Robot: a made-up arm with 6 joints.
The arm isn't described. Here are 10 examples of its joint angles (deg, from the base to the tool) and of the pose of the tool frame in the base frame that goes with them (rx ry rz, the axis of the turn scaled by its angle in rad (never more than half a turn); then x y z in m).
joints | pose
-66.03 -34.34 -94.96 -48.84 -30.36 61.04 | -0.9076 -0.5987 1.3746 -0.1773 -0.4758 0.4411
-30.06 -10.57 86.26 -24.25 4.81 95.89 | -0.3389 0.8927 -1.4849 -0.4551 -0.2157 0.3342
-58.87 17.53 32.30 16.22 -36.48 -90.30 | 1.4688 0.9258 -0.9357 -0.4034 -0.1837 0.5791
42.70 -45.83 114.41 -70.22 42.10 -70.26 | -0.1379 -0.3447 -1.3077 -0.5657 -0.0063 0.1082
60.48 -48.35 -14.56 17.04 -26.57 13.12 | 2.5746 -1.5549 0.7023 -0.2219 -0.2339 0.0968
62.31 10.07 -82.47 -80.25 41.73 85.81 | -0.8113 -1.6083 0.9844 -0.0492 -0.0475 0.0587
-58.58 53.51 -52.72 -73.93 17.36 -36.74 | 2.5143 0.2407 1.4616 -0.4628 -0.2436 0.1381
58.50 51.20 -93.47 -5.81 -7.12 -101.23 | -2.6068 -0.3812 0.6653 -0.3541 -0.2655 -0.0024
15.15 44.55 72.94 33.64 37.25 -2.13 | 0.3883 -0.5898 -1.4699 -0.3012 -0.4807 0.2191
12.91 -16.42 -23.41 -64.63 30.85 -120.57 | -2.4180 0.1376 -0.6392 -0.2146 -0.0219 0.1445
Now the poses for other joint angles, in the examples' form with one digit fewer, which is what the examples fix.
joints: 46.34 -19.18 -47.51 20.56 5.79 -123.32
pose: -2.411 -0.200 1.443 -0.308 -0.334 0.222
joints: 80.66 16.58 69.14 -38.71 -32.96 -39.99
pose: -0.254 -0.954 -1.141 -0.532 -0.108 -0.078
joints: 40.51 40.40 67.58 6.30 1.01 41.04
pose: 0.211 0.157 -1.144 -0.402 -0.382 0.041
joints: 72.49 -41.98 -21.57 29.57 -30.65 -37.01
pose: -2.601 0.574 0.502 -0.273 -0.284 0.123
